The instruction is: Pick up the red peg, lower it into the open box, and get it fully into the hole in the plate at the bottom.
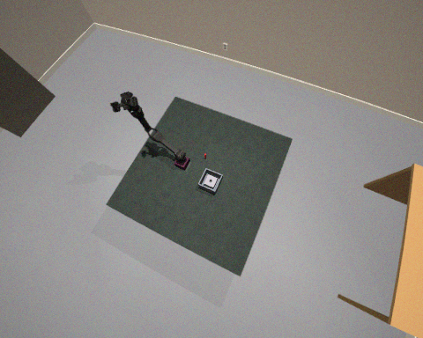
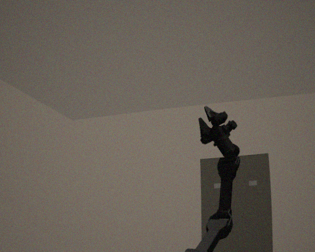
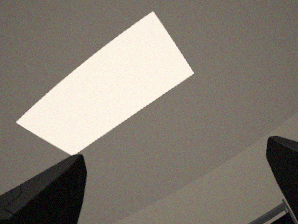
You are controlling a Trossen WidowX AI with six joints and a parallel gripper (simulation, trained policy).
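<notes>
Right now my gripper tip is 50 cm short of the red peg, 7 cm to the right of it and 68 cm above it. From my gripper tip the other things lie so: grey box 62 cm ahead, 14 cm to the right, 70 cm below.
</notes>
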